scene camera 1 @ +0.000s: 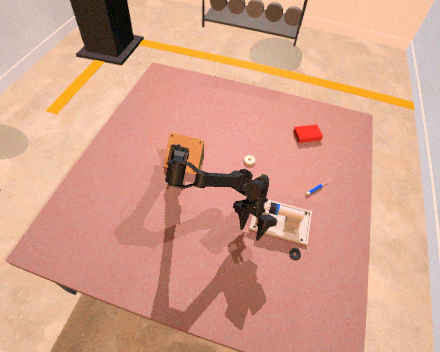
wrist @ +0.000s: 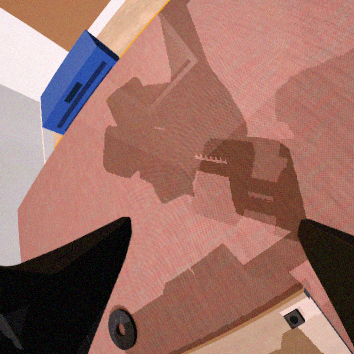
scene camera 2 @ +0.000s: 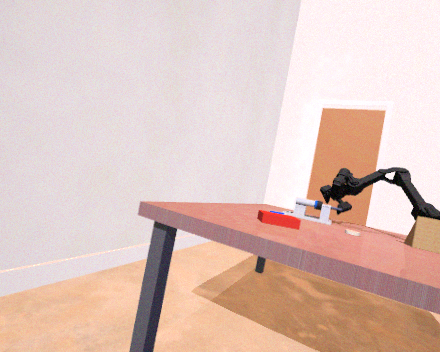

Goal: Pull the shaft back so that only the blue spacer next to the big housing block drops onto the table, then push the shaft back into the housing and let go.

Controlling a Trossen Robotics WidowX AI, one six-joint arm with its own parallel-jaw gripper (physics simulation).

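Pixels of known places: gripper, between the fingertips: (scene camera 1: 249,234) (wrist: 215,226); arm's base, origin of its link: (scene camera 1: 181,154) (scene camera 2: 437,236).
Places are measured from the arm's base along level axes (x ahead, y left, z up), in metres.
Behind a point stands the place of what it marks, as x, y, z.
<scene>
The housing block (scene camera 1: 295,215) (scene camera 2: 304,202) holds a white cylinder on a pale base plate (scene camera 1: 309,230) (wrist: 260,330). The blue spacer (scene camera 1: 274,208) (scene camera 2: 318,204) is around the shaft, at the end of the cylinder facing the arm. The shaft (scene camera 2: 335,208) @(0.360, -0.154, 0.024) sticks out past a smaller upright bracket (scene camera 2: 325,214) @(0.400, -0.131, -0.015) toward the gripper; the arm mostly hides it in scene camera 1. My gripper (scene camera 1: 251,233) @(0.372, -0.293, 0.016) (scene camera 2: 333,206) @(0.372, -0.293, 0.016) (wrist: 215,226) @(0.372, -0.293, 0.016) is open and empty, close to the shaft's free end. Whether the shaft lies between the fingers cannot be told.
A black ring (scene camera 1: 295,254) @(0.557, -0.293, -0.052) (wrist: 122,329) @(0.551, -0.282, -0.052) lies beside the base plate. A cream ring (scene camera 1: 249,160) @(0.293, 0.086, -0.042) (scene camera 2: 352,232) @(0.293, 0.126, -0.047), a blue screwdriver (scene camera 1: 315,189) @(0.601, 0.028, -0.044) and a red block (scene camera 1: 308,133) @(0.531, 0.335, -0.027) (scene camera 2: 278,220) @(0.521, 0.389, -0.041) also lie on the table (scene camera 1: 100,200) @(-0.250, -0.293, -0.057). The arm stands by an orange-brown block (scene camera 1: 195,145) @(0.055, 0.035, 0.038).
</scene>
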